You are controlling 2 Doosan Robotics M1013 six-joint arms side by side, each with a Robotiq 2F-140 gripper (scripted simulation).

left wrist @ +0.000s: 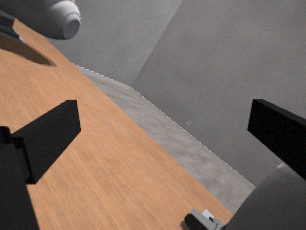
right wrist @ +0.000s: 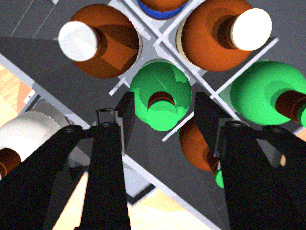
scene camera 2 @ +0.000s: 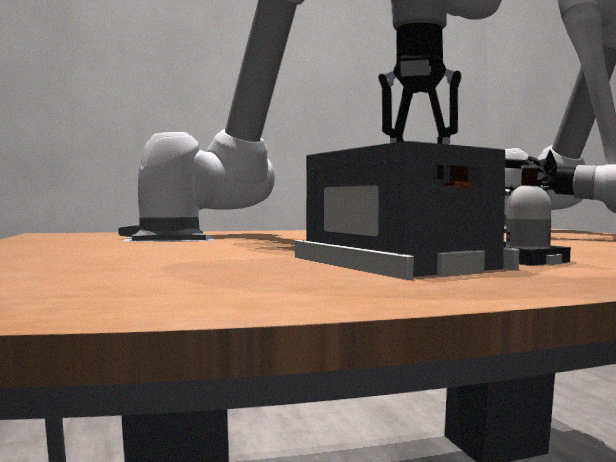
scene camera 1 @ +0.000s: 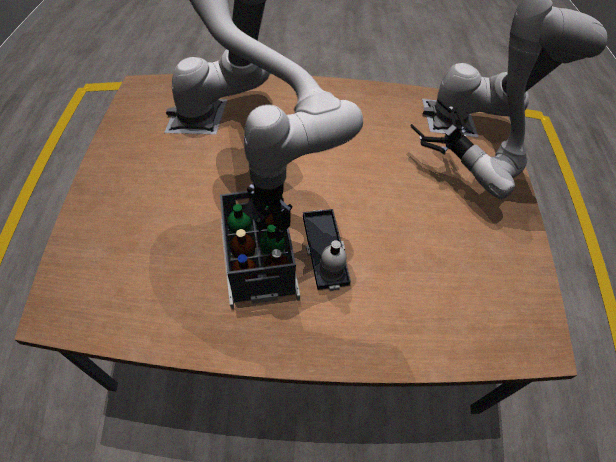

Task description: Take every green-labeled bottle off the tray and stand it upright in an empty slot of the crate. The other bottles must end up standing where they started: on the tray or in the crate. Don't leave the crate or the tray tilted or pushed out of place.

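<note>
Scene camera 2: left gripper (scene camera 2: 495, 175), right gripper (scene camera 2: 419, 178), crate (scene camera 2: 381, 197). Scene camera 1: tray (scene camera 1: 321, 228), crate (scene camera 1: 284, 284). Right wrist view: crate (right wrist: 40, 63), tray (right wrist: 138, 188). Left wrist view: left gripper (left wrist: 164, 115). Crate out of frame in the left wrist view. Tray out of frame in the left wrist view.
</note>
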